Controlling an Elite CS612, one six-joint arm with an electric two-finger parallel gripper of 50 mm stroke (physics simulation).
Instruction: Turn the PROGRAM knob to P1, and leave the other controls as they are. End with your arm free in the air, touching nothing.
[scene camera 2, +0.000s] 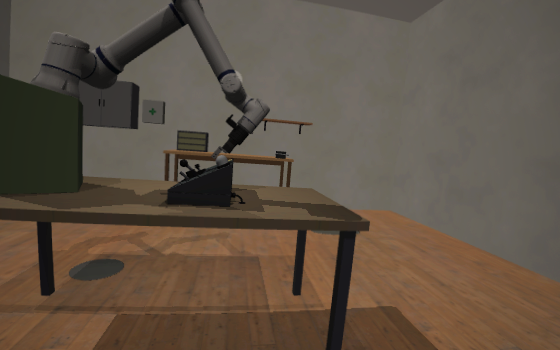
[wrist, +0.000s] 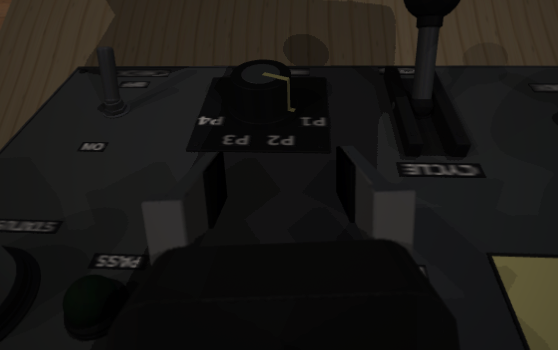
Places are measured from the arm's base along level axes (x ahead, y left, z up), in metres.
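Pixels of known places: gripper, fingertip midpoint: (scene camera 2: 212, 157) (wrist: 280, 172); arm's base, origin of the base link: (scene camera 2: 54, 94).
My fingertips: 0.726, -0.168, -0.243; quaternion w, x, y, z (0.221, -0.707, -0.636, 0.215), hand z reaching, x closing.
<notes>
Ahead of a thing's pixels: the offset from my fingertips to its top centre, as dx, dy, dz. "spot": to the spot under its first point. Level surfaces: height alone.
The PROGRAM knob {-0.099, -0.005, -0.058} (wrist: 260, 95) is a round black knob near the far edge of the panel in the wrist view. Its yellow pointer line runs to the right and down its side, toward the P1 label {spot: -0.069, +0.029, -0.087} (wrist: 313, 122). The labels P2, P3 and P4 stand around its near side. My gripper (wrist: 280, 172) (scene camera 2: 216, 151) is open, with nothing between its fingers. In the wrist view it shows apart from the knob, on the near side of it. In the scene view the fingers are over the upper part of the sloped control box (scene camera 2: 207, 187).
A CYCLE lever {-0.098, +0.116, -0.046} (wrist: 425, 65) with a black ball stands right of the knob, and a toggle switch {-0.128, -0.122, -0.059} (wrist: 109, 82) stands left. A green PASS lamp {spot: +0.045, -0.089, -0.009} (wrist: 92, 305) and a yellow label {spot: +0.067, +0.111, -0.032} (wrist: 535, 295) are nearer. The box stands on a wooden table {dz -0.189} (scene camera 2: 290, 212).
</notes>
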